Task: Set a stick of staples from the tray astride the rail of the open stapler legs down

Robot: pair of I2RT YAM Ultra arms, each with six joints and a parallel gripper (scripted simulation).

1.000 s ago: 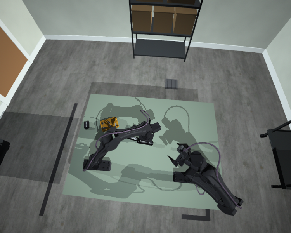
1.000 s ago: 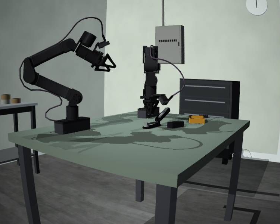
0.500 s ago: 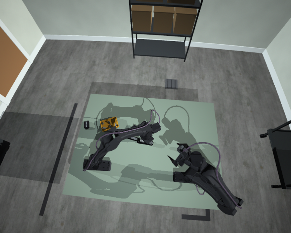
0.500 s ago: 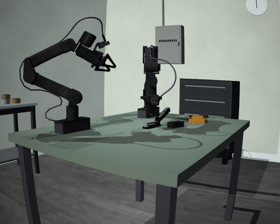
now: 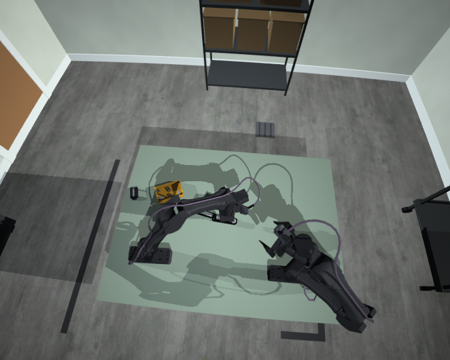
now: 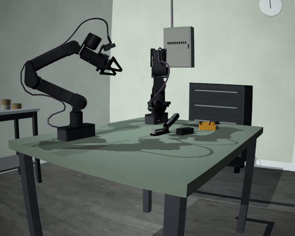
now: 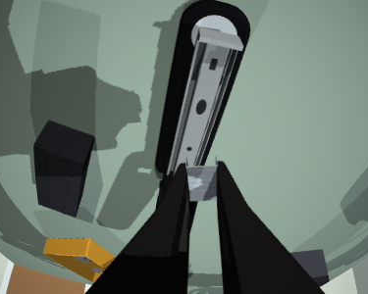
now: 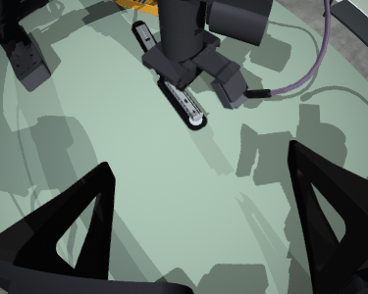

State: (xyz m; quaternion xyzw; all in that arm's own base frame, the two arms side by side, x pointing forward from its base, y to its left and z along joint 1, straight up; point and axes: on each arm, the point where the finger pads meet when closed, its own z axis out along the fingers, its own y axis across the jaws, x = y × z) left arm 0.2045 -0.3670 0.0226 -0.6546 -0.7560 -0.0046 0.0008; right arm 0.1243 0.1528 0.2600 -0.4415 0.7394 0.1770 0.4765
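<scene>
My left hand is 60 mm to the right of the black stapler and 40 mm above it. The rest, counted from my left hand: black block 100 mm ahead, 90 mm to the left, 60 mm below; orange tray 120 mm ahead, 340 mm to the left, 60 mm below.
</scene>
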